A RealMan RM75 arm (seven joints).
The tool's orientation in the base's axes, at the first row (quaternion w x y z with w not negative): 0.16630, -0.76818, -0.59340, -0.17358
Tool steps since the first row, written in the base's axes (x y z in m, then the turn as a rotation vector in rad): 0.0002, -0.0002, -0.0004, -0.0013, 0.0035, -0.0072; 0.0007, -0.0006, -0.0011, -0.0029, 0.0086, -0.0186; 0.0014, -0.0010, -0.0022, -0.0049, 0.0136, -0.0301; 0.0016, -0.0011, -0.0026, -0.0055, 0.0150, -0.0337; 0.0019, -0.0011, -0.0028, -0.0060, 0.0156, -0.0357; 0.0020, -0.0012, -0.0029, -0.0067, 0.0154, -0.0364; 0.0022, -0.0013, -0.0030, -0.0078, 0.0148, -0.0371; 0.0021, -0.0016, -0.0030, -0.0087, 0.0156, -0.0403; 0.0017, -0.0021, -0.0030, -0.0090, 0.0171, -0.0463; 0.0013, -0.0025, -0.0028, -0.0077, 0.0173, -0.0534
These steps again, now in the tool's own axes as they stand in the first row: -0.0003, 0.0003, 0.0003, -0.0007, -0.0017, 0.0079; -0.0009, 0.0009, 0.0007, -0.0020, -0.0040, 0.0202; -0.0015, 0.0017, 0.0016, -0.0035, -0.0065, 0.0326; -0.0018, 0.0019, 0.0019, -0.0041, -0.0073, 0.0363; -0.0018, 0.0022, 0.0021, -0.0047, -0.0078, 0.0384; -0.0019, 0.0024, 0.0021, -0.0053, -0.0084, 0.0388; -0.0020, 0.0026, 0.0022, -0.0064, -0.0093, 0.0391; -0.0023, 0.0026, 0.0021, -0.0074, -0.0102, 0.0422; -0.0028, 0.0023, 0.0018, -0.0090, -0.0105, 0.0482; -0.0031, 0.0020, 0.0014, -0.0118, -0.0090, 0.0547
